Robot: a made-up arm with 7 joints. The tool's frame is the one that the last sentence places.
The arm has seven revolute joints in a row. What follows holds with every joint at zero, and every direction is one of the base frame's.
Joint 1 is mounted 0.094 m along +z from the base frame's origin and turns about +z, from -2.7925 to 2.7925 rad.
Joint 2 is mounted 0.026 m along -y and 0.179 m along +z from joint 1 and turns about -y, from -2.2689 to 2.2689 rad.
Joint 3 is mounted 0.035 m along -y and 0.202 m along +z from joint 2 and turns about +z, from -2.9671 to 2.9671 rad.
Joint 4 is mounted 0.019 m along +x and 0.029 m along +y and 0.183 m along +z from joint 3 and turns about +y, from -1.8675 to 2.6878 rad.
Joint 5 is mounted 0.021 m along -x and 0.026 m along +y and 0.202 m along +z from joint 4 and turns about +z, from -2.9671 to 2.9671 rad.
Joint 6 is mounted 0.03 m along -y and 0.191 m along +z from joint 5 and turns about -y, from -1.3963 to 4.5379 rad.
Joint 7 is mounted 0.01 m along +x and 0.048 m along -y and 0.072 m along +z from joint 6 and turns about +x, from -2.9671 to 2.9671 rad.
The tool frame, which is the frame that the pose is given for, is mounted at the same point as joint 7; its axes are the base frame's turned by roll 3.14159, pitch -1.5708 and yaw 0 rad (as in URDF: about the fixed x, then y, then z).
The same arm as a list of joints. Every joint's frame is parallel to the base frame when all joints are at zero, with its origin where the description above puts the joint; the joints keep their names.
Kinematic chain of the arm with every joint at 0, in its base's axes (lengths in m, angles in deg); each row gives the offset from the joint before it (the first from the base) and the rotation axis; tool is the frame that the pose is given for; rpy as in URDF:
joint 1: xyz 0.0000 0.0000 0.0940 axis +z
joint 2: xyz 0.0000 -0.0260 0.1790 axis -y
joint 3: xyz 0.0000 -0.0350 0.2020 axis +z
joint 4: xyz 0.0190 0.0290 0.1830 axis +y
joint 5: xyz -0.0210 0.0260 0.2020 axis +z
joint 6: xyz 0.0000 -0.0300 0.1910 axis -y
joint 7: xyz 0.0100 -0.0480 0.0720 axis +x
tool: xyz 0.0000 0.0000 0.0000 rpy 180.00 -90.00 0.00
Joint limits (deg, base to tool): -160.00..160.00 -130.00..130.00 -170.00..170.00 -107.00..154.00 -170.00..170.00 -80.00..260.00 -170.00..170.00

